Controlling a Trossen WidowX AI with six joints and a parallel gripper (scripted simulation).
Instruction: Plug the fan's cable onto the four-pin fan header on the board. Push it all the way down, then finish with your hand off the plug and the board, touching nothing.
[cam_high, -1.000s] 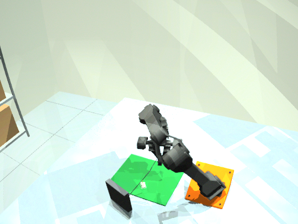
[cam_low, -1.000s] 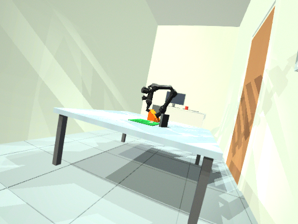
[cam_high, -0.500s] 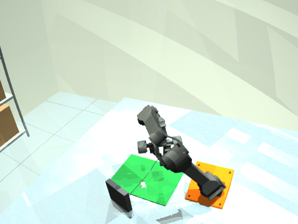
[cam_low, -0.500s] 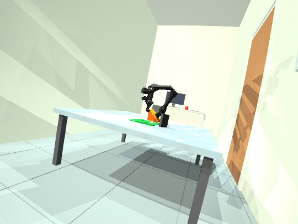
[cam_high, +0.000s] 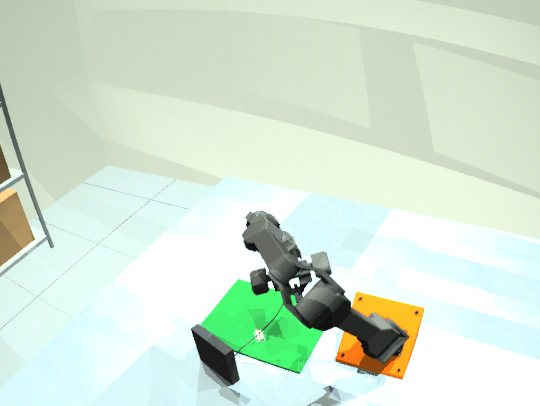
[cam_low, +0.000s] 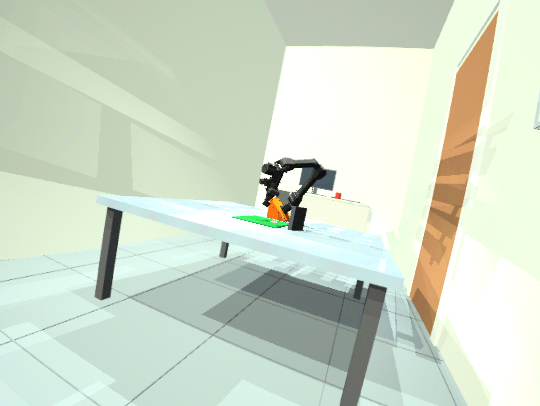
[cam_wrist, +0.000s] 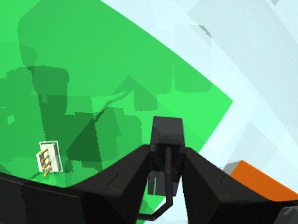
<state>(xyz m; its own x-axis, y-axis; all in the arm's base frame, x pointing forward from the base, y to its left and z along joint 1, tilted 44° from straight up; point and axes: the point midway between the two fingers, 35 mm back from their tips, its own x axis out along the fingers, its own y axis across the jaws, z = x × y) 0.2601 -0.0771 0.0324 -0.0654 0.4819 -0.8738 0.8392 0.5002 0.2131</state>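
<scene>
The green board lies 80 mm ahead of my gripper tip, 40 mm to the left of it and 110 mm below it. Also, from my gripper tip: fan (100 mm ahead, 220 mm to the left, 40 mm below); dark grey fan plug (10 mm below); white four-pin header (70 mm ahead, 90 mm to the left, 100 mm below).
</scene>
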